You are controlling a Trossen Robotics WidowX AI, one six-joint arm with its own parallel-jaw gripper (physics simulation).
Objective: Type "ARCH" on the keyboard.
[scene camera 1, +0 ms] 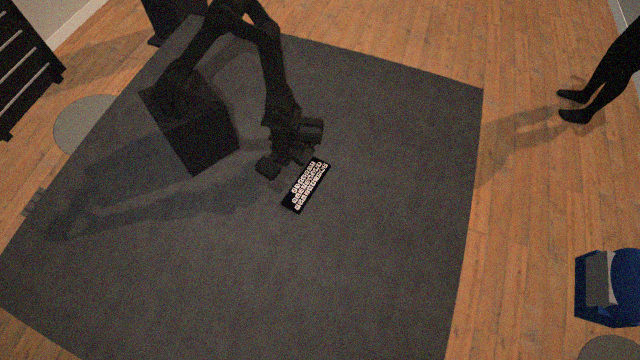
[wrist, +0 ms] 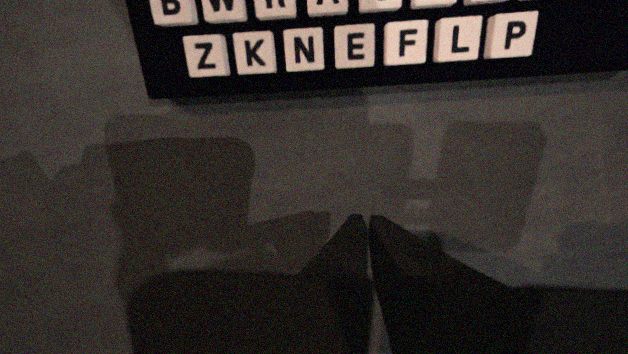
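Seen in the pictures: gripper, fingertip midpoint: (scene camera 1: 286, 165) (wrist: 364, 226); arm's base at its link origin: (scene camera 1: 174, 111).
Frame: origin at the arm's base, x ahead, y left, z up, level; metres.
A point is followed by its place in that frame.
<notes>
The black keyboard (scene camera 1: 285, 204) @[x 0.325, y -0.031, z -0.218 m] (wrist: 585, 47) @[x 0.322, y -0.008, z -0.218 m] with white letter keys lies flat on the dark mat. In the wrist view the row Z, K, N, E, F, L, P shows in full at the top, and the row above it is cut by the frame's edge, so its A key (wrist: 327, 6) @[x 0.348, y 0.078, z -0.212 m] and R key (wrist: 275, 7) @[x 0.350, y 0.095, z -0.212 m] show in part. The C and H keys do not show in the wrist view. My gripper (wrist: 364, 226) @[x 0.274, y 0.075, z -0.197 m] is shut and empty, its two dark tips together below the E key (wrist: 355, 46) @[x 0.334, y 0.070, z -0.212 m], off the keyboard's near edge. In the scene view its fingers are too dark to make out.
The dark mat (scene camera 1: 380, 240) @[x 0.612, y -0.012, z -0.228 m] lies on a wooden floor. The arm's black base block (scene camera 1: 210, 145) @[x 0.063, y 0.012, z -0.137 m] stands to the left of the keyboard. A person's legs (scene camera 1: 600, 75) show at the right, a blue object (scene camera 1: 630, 285) at the lower right and a dark slatted unit (scene camera 1: 25, 75) at the upper left.
</notes>
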